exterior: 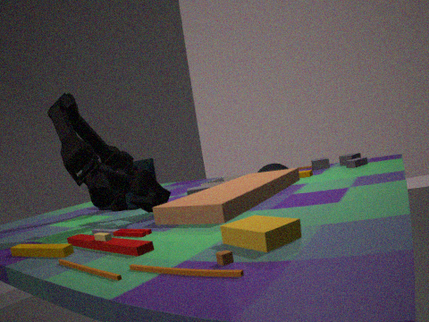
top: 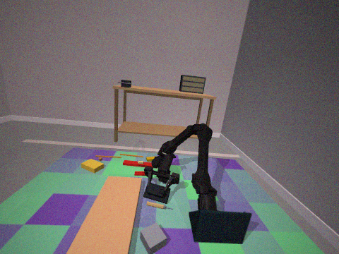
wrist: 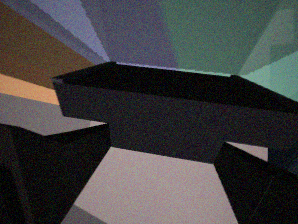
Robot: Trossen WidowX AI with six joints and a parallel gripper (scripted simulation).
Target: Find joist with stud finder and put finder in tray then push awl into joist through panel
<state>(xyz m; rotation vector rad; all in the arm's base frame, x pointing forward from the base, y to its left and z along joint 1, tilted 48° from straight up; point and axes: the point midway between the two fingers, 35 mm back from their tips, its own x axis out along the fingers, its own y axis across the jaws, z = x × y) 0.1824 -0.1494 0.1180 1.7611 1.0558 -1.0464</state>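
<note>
My gripper tip is 1 cm to the right of the stud finder, 1 cm past it and 1 cm above it. From my gripper tip the other things lie so: yellow block: 38 cm ahead, 27 cm to the right, 5 cm below; awl: 6 cm below, 5 cm to the left, 3 cm behind.
</note>
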